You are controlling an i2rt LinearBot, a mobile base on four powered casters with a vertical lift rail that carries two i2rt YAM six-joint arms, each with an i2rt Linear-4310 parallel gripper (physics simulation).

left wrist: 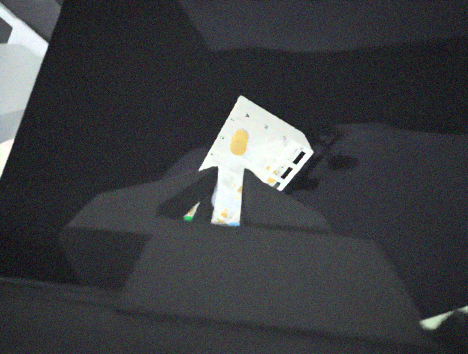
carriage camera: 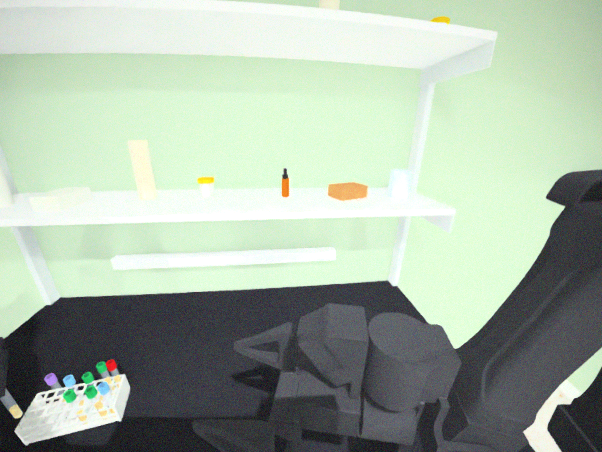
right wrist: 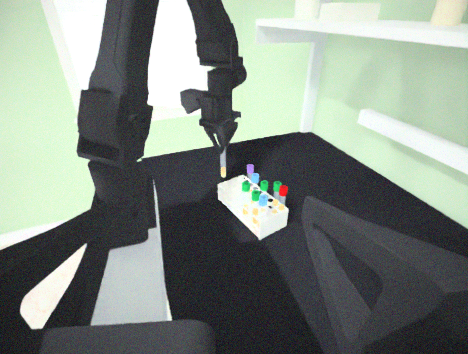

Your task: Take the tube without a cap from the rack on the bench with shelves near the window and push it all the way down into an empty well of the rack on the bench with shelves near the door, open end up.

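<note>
My left gripper is shut on a clear tube with a yellow-orange bottom. It holds the tube nearly upright, bottom down. No cap shows on it; its top end is hidden by the fingers. The tube's bottom is close over the left end of the white rack, near the marked corner A in the left wrist view, and looks clear of it. Several capped tubes, purple, blue, green and red, stand in the rack. My right gripper is open and empty, right of the rack.
The rack stands on the black bench. A white shelf above holds bottles, jars and boxes. An orange bottle and a brown hexagonal block stand on it. A white rail runs along the wall.
</note>
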